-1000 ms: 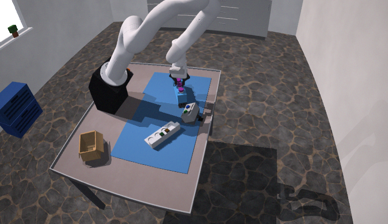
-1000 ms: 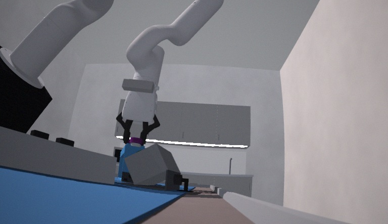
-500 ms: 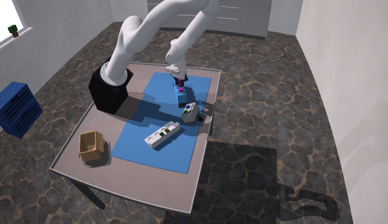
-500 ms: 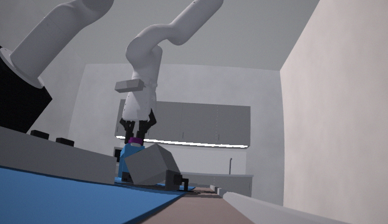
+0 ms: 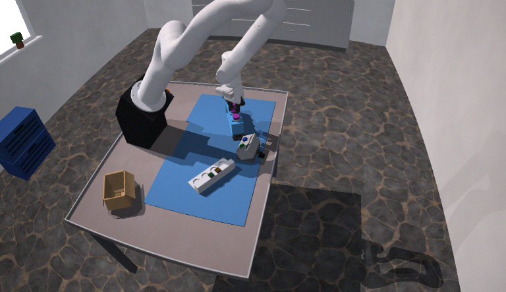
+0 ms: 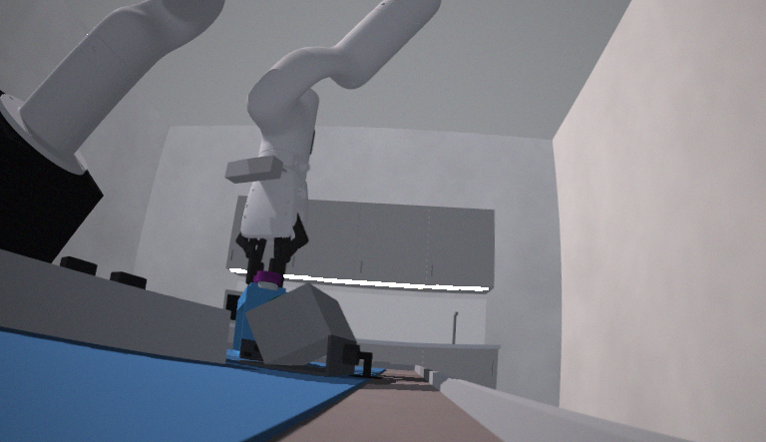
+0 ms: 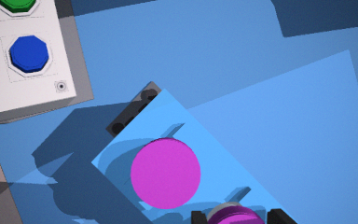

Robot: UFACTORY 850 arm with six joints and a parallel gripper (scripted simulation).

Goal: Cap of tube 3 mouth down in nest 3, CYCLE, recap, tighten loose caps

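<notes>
Right now my hand is 10 mm above the magenta cap. The rest, counted from my hand: grey key housing (170 mm to the right, 110 mm ahead, 80 mm below); blue key (140 mm to the right, 90 mm ahead, 60 mm below); green key (190 mm to the right, 90 mm ahead, 60 mm below).
</notes>
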